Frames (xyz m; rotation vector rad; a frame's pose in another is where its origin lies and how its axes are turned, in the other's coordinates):
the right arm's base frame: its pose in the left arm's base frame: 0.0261 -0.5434 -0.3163 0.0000 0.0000 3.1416
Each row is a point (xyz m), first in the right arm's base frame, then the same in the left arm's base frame.
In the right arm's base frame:
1: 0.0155 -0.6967 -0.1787
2: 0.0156 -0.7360 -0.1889
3: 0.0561 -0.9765 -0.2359
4: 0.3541 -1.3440 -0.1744
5: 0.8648 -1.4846 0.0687
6: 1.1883 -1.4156 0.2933
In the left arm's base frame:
1: 0.0106 0.1533 -0.4950
2: 0.0105 0.1926 -0.5052
3: -0.0300 0.4331 -0.5522
4: -0.3280 0.8006 -0.4907
5: -0.8387 0.9412 -0.2476
6: -1.1622 0.8722 -0.0230

